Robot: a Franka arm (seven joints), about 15 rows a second.
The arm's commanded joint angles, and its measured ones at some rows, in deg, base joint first. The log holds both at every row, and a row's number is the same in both.
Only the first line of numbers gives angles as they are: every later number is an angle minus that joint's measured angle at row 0.
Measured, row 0:
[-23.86 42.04 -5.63 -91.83 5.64 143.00 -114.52]
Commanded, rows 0 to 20:
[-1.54 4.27 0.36 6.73 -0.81 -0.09 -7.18]
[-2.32 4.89 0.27 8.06 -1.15 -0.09 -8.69]
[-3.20 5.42 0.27 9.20 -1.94 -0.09 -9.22]
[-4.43 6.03 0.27 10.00 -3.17 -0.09 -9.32]
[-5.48 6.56 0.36 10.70 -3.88 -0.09 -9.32]
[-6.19 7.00 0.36 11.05 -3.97 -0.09 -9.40]
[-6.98 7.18 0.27 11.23 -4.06 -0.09 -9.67]
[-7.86 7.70 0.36 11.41 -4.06 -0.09 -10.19]
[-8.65 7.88 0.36 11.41 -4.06 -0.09 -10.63]
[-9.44 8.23 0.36 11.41 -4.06 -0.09 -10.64]
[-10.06 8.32 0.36 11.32 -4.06 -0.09 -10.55]
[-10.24 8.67 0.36 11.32 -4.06 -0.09 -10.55]
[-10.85 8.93 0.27 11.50 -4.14 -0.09 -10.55]
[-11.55 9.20 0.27 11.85 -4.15 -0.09 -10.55]
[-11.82 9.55 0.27 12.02 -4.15 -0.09 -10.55]
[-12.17 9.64 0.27 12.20 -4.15 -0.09 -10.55]
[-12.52 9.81 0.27 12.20 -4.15 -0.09 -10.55]
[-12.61 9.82 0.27 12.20 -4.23 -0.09 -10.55]
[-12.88 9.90 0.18 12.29 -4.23 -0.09 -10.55]
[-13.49 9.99 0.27 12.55 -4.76 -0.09 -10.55]
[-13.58 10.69 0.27 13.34 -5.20 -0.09 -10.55]
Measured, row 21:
[-12.21 7.80 0.04 10.68 -3.18 0.02 -10.42]
